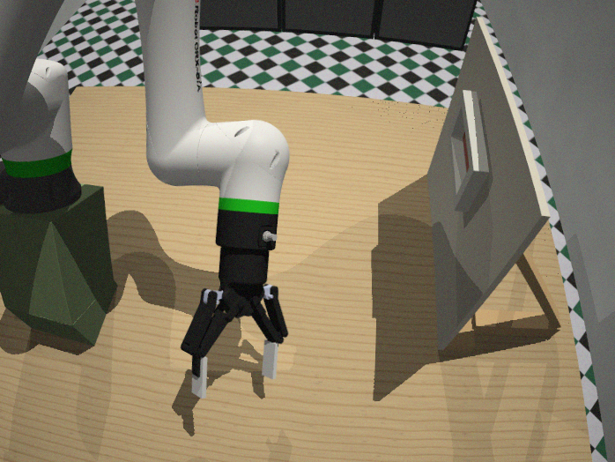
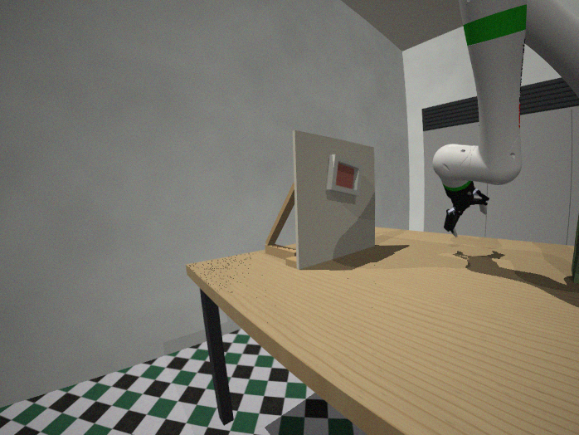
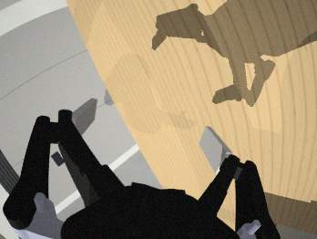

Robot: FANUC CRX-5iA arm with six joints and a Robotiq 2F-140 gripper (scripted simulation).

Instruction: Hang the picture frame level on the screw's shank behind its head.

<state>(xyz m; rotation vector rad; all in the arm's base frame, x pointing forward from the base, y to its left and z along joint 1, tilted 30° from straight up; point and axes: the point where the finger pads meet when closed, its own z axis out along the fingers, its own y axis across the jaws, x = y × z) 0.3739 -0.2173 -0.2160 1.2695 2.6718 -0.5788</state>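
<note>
Right now my hand is 410 mm short of the picture frame, 310 mm to the right of it and 190 mm below it. Round my hand: upright board 430 mm ahead, 300 mm to the left, 100 mm above.
</note>
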